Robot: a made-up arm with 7 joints.
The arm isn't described. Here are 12 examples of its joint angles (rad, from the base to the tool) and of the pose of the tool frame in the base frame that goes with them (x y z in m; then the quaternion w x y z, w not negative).
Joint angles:
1: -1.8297 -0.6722 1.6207 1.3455 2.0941 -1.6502 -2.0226
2: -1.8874 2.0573 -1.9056 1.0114 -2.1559 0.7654 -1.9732
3: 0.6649 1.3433 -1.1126 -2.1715 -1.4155 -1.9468 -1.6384
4: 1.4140 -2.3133 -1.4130 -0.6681 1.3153 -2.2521 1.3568
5: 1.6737 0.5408 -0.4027 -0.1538 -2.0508 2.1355 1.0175
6: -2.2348 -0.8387 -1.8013 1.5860 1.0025 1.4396 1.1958
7: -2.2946 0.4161 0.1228 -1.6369 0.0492 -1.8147 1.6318
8: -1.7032 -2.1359 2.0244 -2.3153 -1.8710 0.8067 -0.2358
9: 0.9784 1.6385 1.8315 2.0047 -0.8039 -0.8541 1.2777
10: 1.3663 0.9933 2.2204 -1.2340 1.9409 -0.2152 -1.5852
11: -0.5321 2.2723 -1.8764 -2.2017 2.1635 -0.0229 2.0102
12: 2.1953 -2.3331 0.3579 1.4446 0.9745 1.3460 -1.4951
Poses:
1: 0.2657 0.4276 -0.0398 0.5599 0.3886 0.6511 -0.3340
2: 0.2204 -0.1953 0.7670 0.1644 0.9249 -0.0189 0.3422
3: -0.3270 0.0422 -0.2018 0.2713 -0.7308 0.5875 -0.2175
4: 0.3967 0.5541 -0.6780 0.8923 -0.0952 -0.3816 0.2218
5: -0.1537 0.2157 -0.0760 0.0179 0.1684 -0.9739 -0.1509
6: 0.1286 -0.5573 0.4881 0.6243 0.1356 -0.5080 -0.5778
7: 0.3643 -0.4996 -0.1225 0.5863 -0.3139 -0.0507 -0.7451
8: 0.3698 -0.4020 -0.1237 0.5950 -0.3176 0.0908 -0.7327
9: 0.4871 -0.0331 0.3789 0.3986 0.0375 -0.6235 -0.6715
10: -0.4526 -0.0522 -0.1121 0.3771 0.1731 -0.2895 0.8626
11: 0.3572 0.1827 -0.0038 0.5607 -0.8011 -0.0859 -0.1908
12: 0.2143 -0.3850 -0.4650 0.3836 -0.7493 -0.3787 0.3847
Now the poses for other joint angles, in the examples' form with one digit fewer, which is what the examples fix.
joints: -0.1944 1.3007 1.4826 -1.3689 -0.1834 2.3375 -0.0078
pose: 0.398 -0.008 -0.026 0.657 0.205 -0.024 -0.725
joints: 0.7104 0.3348 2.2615 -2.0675 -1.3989 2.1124 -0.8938
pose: 0.215 -0.186 0.145 0.387 0.355 -0.319 -0.789
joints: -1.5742 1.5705 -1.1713 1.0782 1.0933 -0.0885 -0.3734
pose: 0.524 0.395 0.590 0.921 0.061 -0.136 -0.360
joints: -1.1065 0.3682 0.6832 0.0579 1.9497 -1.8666 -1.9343
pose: 0.493 -0.377 0.595 0.192 0.853 -0.235 -0.424
